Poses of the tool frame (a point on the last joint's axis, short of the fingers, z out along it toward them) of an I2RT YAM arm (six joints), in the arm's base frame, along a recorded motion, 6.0 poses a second.
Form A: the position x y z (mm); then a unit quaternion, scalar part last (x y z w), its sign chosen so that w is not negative.
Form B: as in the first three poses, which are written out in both.
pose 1, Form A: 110, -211, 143, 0.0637, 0.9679, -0.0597, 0.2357
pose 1, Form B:
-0.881, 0.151, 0.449, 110
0.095, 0.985, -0.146, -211
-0.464, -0.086, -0.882, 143
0, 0, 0, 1

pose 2, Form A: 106, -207, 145, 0.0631, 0.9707, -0.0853, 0.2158
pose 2, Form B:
-0.899, 0.159, 0.408, 106
0.086, 0.977, -0.193, -207
-0.430, -0.138, -0.892, 145
0, 0, 0, 1

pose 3, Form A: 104, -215, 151, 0.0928, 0.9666, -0.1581, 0.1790
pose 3, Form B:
-0.919, 0.236, 0.317, 104
0.123, 0.933, -0.339, -215
-0.375, -0.272, -0.886, 151
0, 0, 0, 1

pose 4, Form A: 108, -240, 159, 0.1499, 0.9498, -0.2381, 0.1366
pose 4, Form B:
-0.918, 0.350, 0.188, 108
0.220, 0.842, -0.493, -240
-0.331, -0.411, -0.849, 159
0, 0, 0, 1

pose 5, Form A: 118, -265, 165, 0.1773, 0.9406, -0.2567, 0.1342
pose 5, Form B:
-0.901, 0.402, 0.161, 118
0.265, 0.805, -0.530, -265
-0.343, -0.435, -0.832, 165
0, 0, 0, 1

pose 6, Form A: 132, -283, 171, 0.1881, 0.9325, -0.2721, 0.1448
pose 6, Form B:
-0.887, 0.430, 0.168, 132
0.272, 0.781, -0.562, -283
-0.372, -0.453, -0.810, 171
0, 0, 0, 1

